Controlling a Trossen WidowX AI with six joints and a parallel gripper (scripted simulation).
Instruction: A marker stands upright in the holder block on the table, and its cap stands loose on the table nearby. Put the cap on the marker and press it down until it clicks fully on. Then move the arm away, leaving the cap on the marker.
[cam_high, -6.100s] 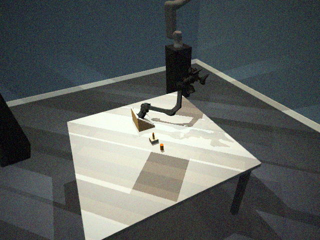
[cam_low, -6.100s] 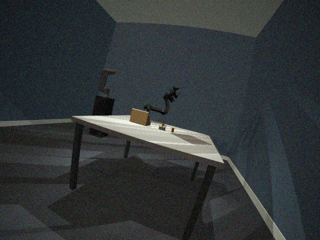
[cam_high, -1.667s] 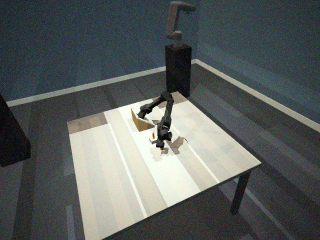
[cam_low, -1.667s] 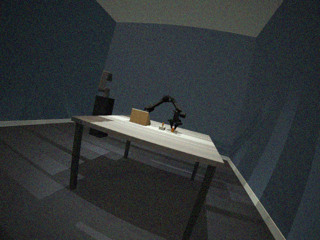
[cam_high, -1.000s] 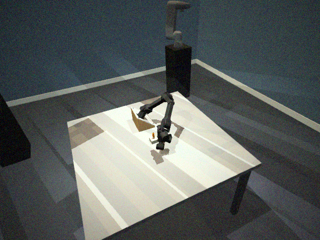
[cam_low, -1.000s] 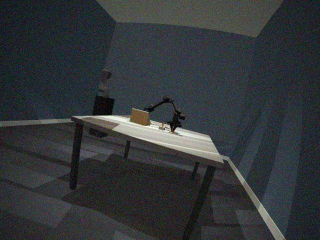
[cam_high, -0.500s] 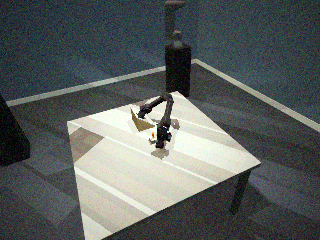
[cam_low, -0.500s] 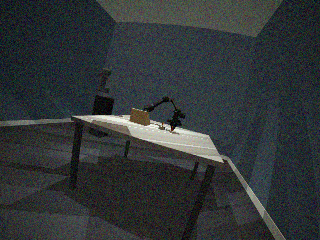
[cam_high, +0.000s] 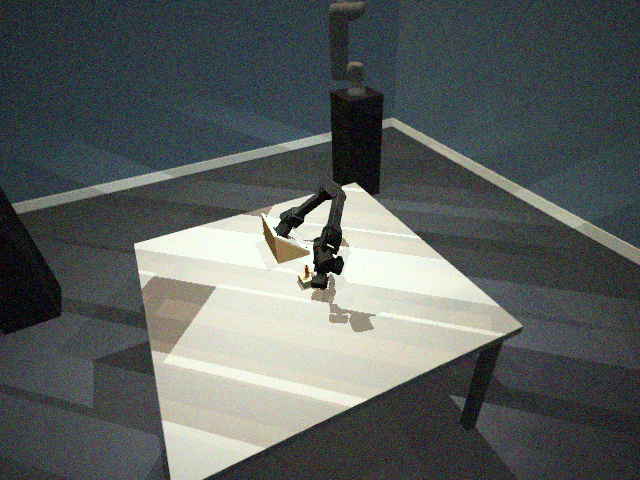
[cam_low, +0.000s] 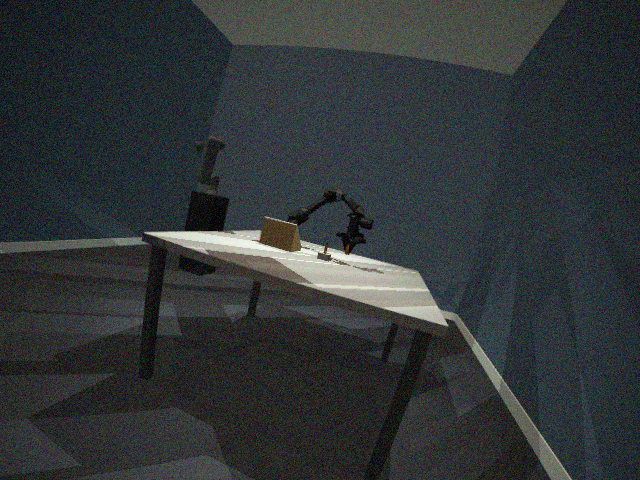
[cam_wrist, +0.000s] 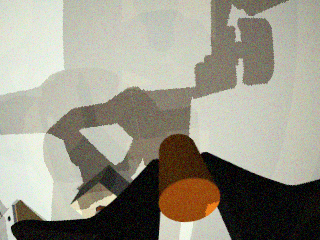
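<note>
Right now the holder block is 120 mm behind my gripper tip, 60 mm below it and 10 mm to the right of it. The rest, counted from my gripper tip: orange cap (10 mm above).
</note>
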